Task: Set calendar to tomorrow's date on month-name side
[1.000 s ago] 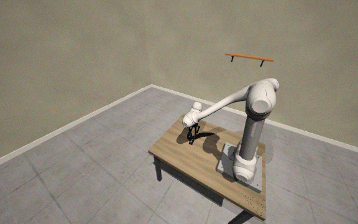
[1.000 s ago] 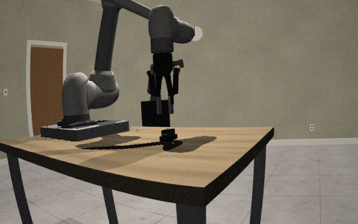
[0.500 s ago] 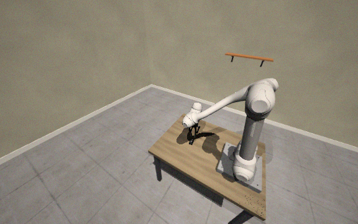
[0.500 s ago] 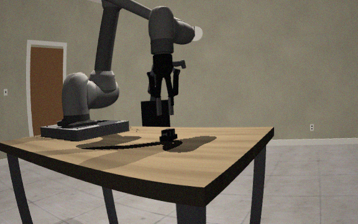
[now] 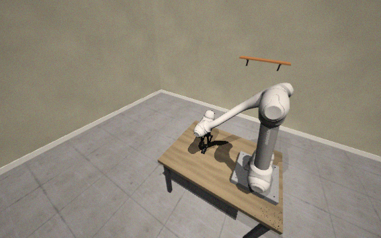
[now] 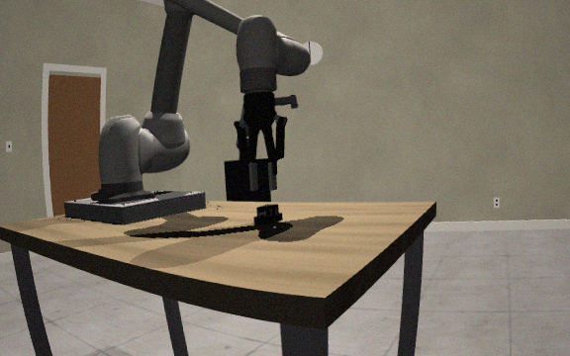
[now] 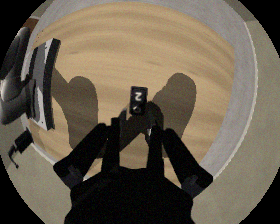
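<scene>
Right now the dark cube is 90 mm below my hand. Also, from my hand: dark calendar tray (100 mm below, 10 mm to the left, 10 mm behind).
</scene>
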